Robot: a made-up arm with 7 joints.
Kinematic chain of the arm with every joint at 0, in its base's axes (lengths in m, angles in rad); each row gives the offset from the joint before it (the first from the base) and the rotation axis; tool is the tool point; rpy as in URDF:
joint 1: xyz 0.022 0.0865 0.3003 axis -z
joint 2: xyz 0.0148 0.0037 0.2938 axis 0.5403 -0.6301 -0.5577
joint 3: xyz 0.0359 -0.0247 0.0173 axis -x
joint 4: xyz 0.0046 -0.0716 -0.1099 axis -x
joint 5: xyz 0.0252 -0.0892 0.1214 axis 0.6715 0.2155 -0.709
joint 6: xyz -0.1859 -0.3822 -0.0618 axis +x
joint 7: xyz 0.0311 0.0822 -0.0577 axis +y
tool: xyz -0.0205 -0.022 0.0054 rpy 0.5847 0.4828 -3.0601
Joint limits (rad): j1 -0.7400..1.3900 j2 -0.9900..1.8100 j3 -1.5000..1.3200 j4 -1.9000..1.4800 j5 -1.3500..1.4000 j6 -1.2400..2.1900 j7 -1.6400..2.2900
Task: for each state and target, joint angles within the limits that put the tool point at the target. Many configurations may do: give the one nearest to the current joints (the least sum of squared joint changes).
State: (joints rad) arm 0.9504 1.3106 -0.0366 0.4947 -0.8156 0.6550 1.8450
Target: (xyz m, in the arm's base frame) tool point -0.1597 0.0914 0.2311
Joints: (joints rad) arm 0.7727 1.5786 -0.6418 0.8370 -0.1284 0.6256 1.9314
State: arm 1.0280 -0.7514 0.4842 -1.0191 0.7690 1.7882 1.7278
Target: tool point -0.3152 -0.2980 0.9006
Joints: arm 1.1241 -0.8131 0.8507 -0.8364 0.3318 2.0173 1.6962
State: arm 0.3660 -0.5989 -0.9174 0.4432 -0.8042 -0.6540 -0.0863
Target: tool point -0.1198 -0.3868 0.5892
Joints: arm 0.6031 -0.4805 -0.9743 0.7806 -0.4588 -0.4037 -0.0408
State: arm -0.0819 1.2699 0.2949 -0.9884 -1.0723 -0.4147 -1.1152
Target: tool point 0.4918 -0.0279 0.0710
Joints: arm -0.3357 1.3744 -0.0153 -1.2744 -0.9637 -0.5863 -1.1213
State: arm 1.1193 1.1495 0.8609 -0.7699 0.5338 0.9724 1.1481
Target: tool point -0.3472 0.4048 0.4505
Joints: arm 1.2898 0.9976 1.1712 -0.5749 0.3711 1.0418 1.1460
